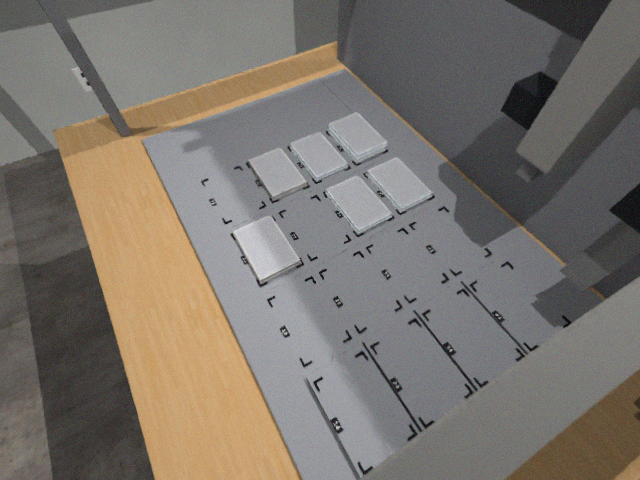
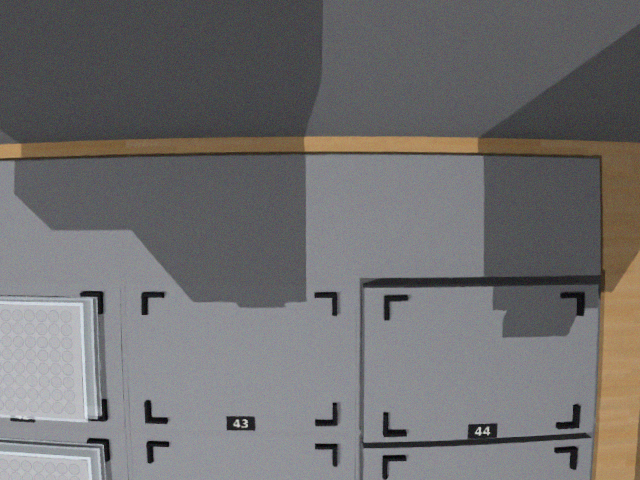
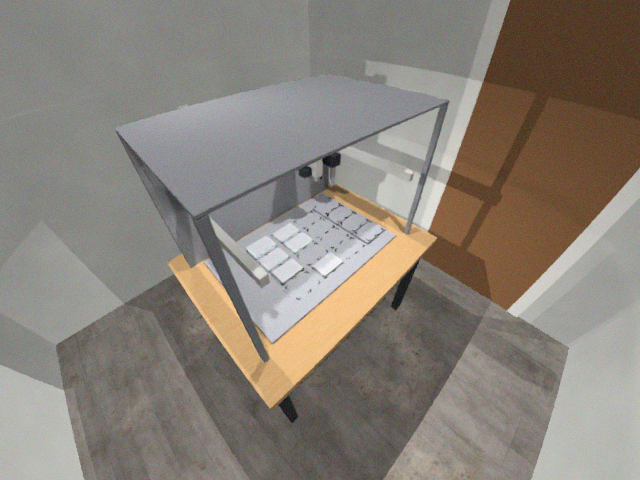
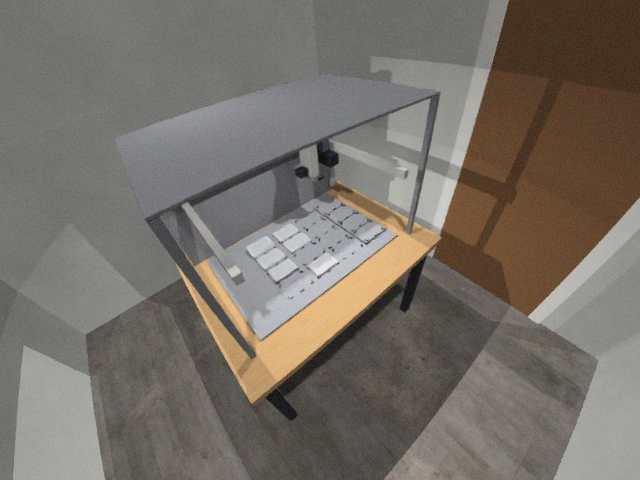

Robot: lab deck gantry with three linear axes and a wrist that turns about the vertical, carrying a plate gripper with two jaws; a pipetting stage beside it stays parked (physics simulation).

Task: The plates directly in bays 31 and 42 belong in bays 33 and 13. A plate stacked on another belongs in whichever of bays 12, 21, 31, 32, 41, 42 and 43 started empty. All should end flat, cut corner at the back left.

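Places are measured from the robot's base along level axes (x ahead, y left, z up), in millimetres.
Pixels of known places: gripper, fingertip midpoint: [image 1: 599,262] [image 3: 325,182] [image 4: 326,182]; robot's base, link origin: [image 1: 203,182] [image 3: 298,299] [image 4: 290,298].
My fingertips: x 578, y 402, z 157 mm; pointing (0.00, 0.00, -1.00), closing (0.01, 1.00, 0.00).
Observation:
Ahead of a thing's pixels: the offset from my fingertips to its top centre. "pt": to the spot under its first point. Level surfaces: height alone.
A plate @(350 mm back, 38 mm right, 143 mm down) [image 1: 399,184] [image 2: 41,356] [image 3: 285,232] lies flat in bay 42. Another plate @(514 mm back, 145 mm right, 143 mm down) [image 1: 318,156] [image 3: 272,258] lies flat in bay 31. The plate @(514 mm back, 38 mm right, 130 mm down) [image 1: 357,135] [image 4: 259,246] in bay 41 looks thicker than the others, perhaps a stack. Single-looking plates lie in bay 32 @(pt 340 mm back, 148 mm right, 143 mm down) [image 1: 359,204], bay 21 @(pt 503 mm back, 250 mm right, 143 mm down) [image 1: 279,173] and bay 12 @(pt 341 mm back, 362 mm right, 143 mm down) [image 1: 266,249]. Bays 33, 13 and 43 hold no plate. Cut corners are too small to make out. My gripper is high at the back right by the pale column [image 4: 310,161], away from the plates; its jaws cannot be made out.
The grey deck @(157 mm down) [image 1: 170,155] [image 3: 268,325] has black corner marks and thin ridges around column 4. A pale side beam [image 3: 240,253] [image 4: 214,242] hangs over the left, another beam [image 4: 369,157] over the right. A dark front post [image 3: 232,294] stands at the left.

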